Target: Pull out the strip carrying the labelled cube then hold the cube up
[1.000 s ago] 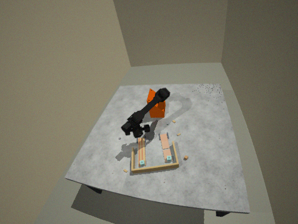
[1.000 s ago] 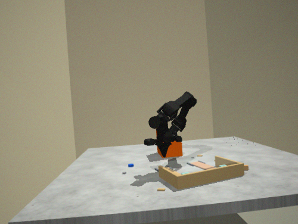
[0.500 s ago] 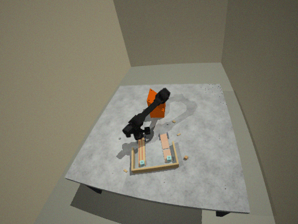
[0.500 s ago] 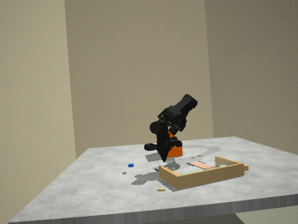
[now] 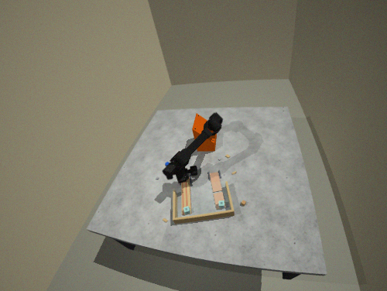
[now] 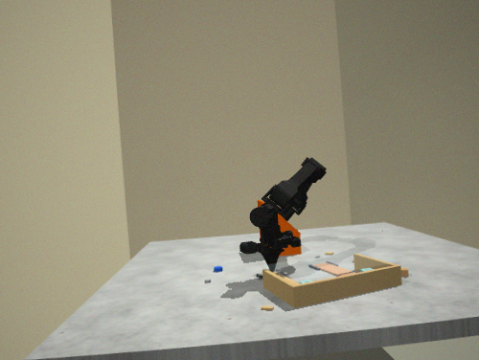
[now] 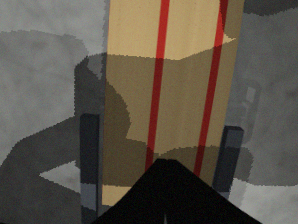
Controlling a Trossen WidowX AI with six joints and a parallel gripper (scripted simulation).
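My gripper tip is 13 cm past the small blue object, 18 cm to the left of it and 1 cm above it. Round my gripper tip: grey bit 1 cm ahead, 20 cm to the right, 1 cm below; strip 3 cm behind, 19 cm to the left, 1 cm below.
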